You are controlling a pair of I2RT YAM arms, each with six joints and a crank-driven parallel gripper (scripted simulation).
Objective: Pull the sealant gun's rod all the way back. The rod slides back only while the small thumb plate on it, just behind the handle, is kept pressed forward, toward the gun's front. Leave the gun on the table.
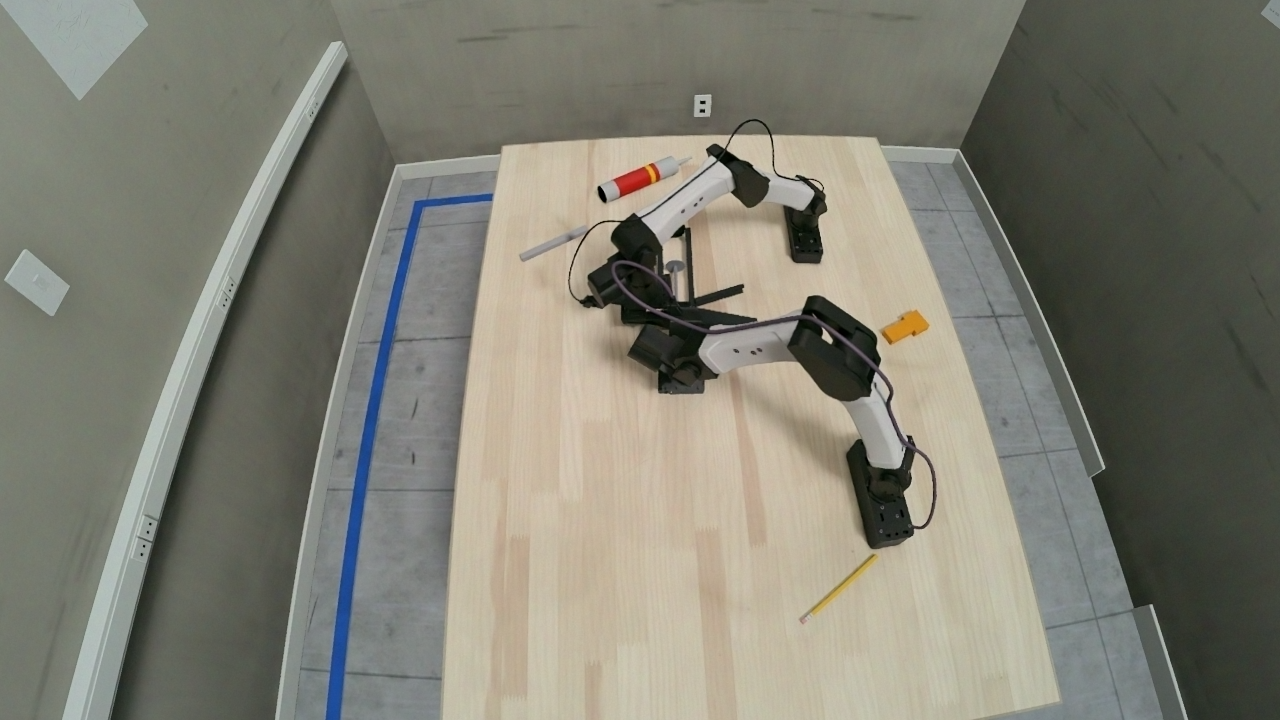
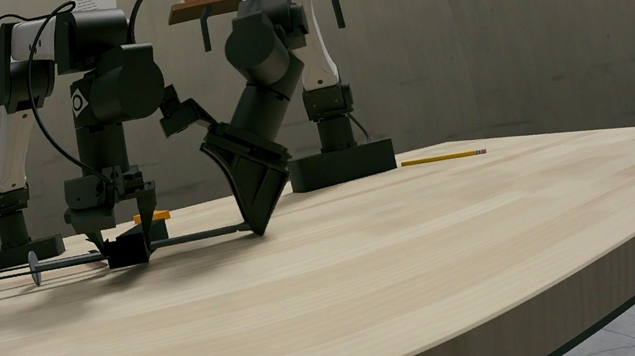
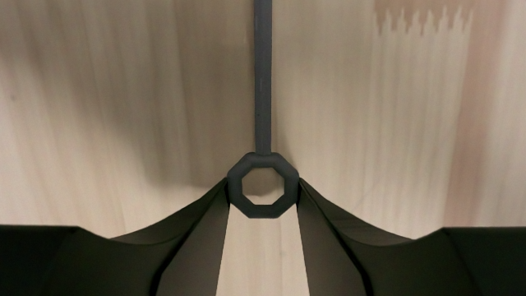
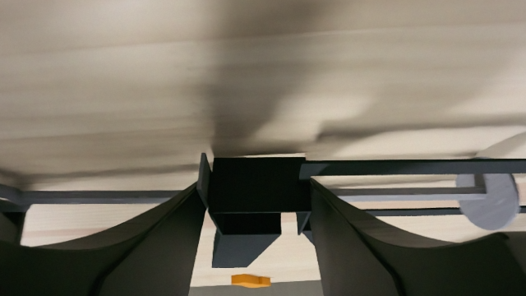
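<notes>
Now: the thumb plate 1 cm behind my right hand and 3 cm to the left of it. The rest, counted from my right hand: sealant cartridge (1 cm ahead, 45 cm to the right); then orange block (53 cm behind, 6 cm to the left, 1 cm below); then grey bar (25 cm ahead, 25 cm to the right, 1 cm below).
</notes>
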